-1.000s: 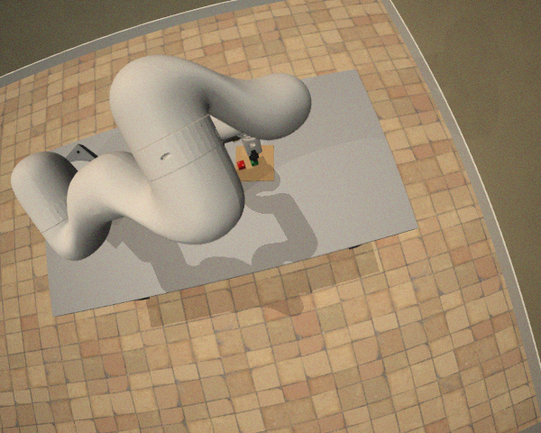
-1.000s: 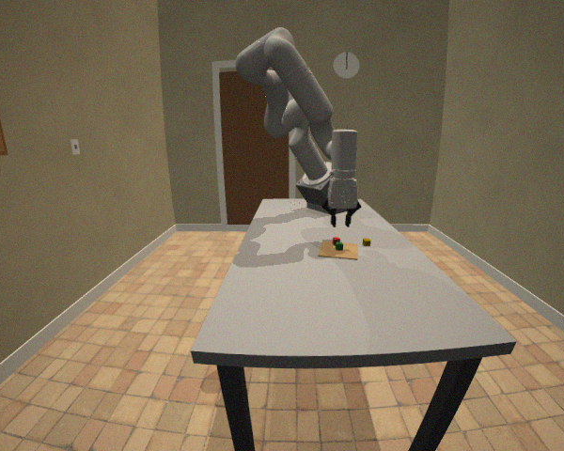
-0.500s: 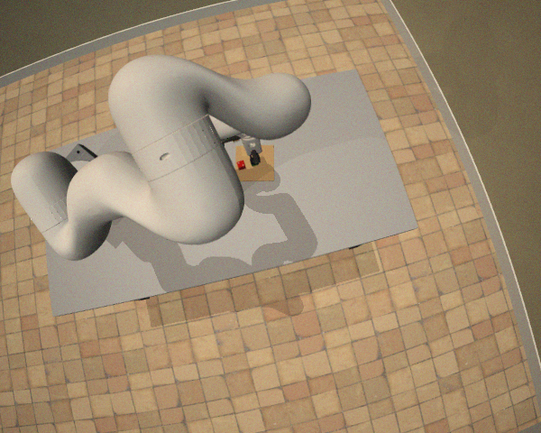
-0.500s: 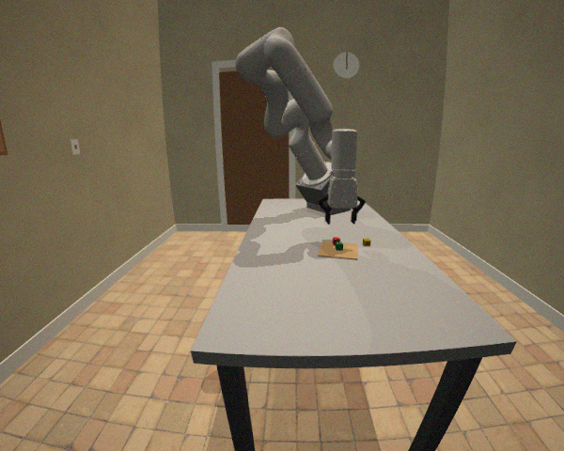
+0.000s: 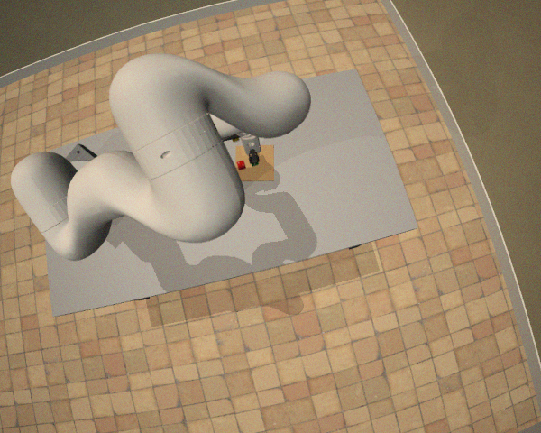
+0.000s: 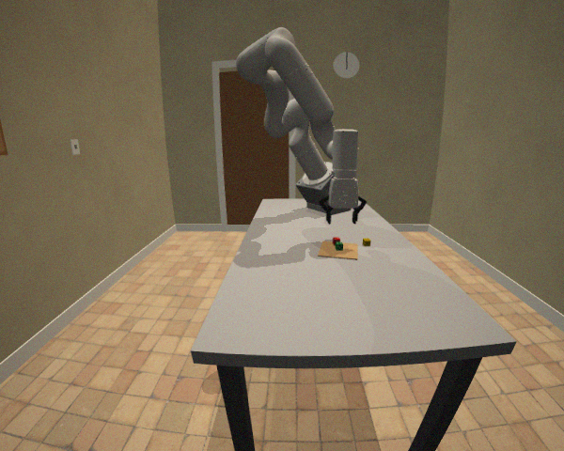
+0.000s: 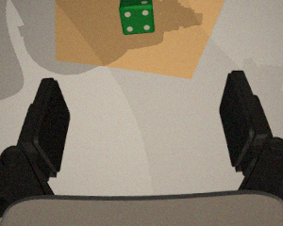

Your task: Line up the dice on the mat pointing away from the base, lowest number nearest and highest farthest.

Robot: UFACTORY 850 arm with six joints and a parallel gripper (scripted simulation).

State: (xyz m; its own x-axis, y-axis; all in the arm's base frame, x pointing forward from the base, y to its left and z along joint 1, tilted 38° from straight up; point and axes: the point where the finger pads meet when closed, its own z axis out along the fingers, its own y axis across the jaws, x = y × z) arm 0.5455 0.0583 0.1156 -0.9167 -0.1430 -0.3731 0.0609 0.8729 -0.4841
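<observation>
My gripper is now 12 cm to the right of the yellow die, 10 cm above it and 4 cm past it. The rest, counted from my hand: green die 10 cm below; red die 10 cm below, 5 cm behind; mat 11 cm below.
</observation>
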